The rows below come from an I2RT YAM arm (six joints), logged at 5 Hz.
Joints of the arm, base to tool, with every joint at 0 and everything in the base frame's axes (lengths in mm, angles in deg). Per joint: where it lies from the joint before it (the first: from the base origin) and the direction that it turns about. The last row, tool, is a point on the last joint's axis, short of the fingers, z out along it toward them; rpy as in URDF.
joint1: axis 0 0 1 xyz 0 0 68
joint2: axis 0 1 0 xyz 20 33.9 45.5
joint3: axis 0 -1 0 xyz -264 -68.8 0
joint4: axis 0 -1 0 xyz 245 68.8 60
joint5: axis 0 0 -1 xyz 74 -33.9 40.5
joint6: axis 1 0 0 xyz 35.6 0 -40.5
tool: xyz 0 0 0 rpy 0 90 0
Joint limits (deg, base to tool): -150..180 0..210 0..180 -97..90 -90..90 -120..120
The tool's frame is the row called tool.
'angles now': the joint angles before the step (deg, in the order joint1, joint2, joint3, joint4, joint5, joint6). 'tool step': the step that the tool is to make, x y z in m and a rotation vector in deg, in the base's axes. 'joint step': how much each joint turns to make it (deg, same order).
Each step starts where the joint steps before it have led.
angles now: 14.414, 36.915, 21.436, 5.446, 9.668, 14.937
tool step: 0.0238, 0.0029, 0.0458, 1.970, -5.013, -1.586
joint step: -0.803, 7.521, 9.728, 2.994, 0.686, 0.805
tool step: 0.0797, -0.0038, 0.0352, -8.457, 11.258, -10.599
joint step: -3.769, 22.028, 21.864, -11.419, 7.824, -4.756
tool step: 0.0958, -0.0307, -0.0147, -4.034, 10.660, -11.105
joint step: -6.925, 22.885, 18.663, -6.412, 4.941, -1.135
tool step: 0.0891, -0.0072, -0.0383, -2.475, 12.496, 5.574
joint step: -1.866, 21.963, 21.254, -9.756, -5.188, -6.068
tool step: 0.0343, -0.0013, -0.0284, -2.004, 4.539, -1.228
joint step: -0.081, 9.691, 9.059, -3.685, 2.110, -0.791
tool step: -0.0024, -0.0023, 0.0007, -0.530, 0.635, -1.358
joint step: -0.183, -0.322, -0.125, -0.992, 1.220, 0.432
